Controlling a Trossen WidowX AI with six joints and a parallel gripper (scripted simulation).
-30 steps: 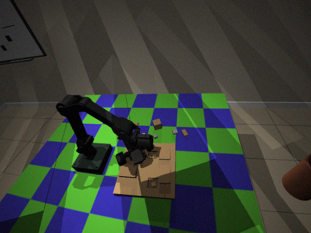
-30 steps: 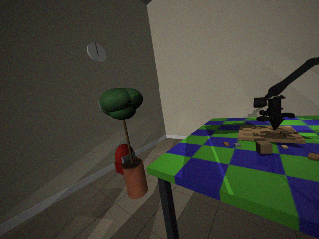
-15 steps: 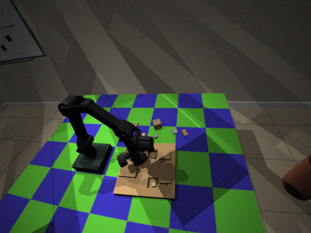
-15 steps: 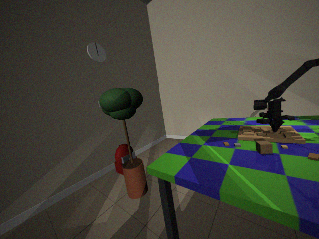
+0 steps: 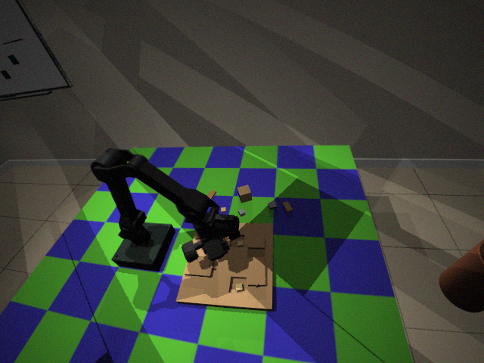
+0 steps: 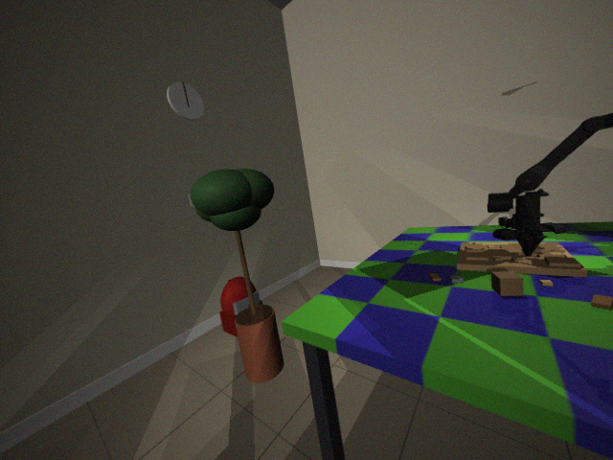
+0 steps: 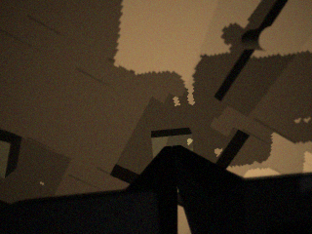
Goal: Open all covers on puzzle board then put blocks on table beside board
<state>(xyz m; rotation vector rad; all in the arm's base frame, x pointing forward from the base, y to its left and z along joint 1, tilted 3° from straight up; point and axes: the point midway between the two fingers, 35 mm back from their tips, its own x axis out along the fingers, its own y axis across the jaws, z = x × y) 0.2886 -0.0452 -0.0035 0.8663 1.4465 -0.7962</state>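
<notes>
The tan puzzle board is 40 mm ahead of my gripper tip and 10 mm to the right of it. Also, from my gripper tip: brown cube: 90 mm ahead, 270 mm to the left, 10 mm above; then orange block: 270 mm ahead, 200 mm to the left, 20 mm below.
</notes>
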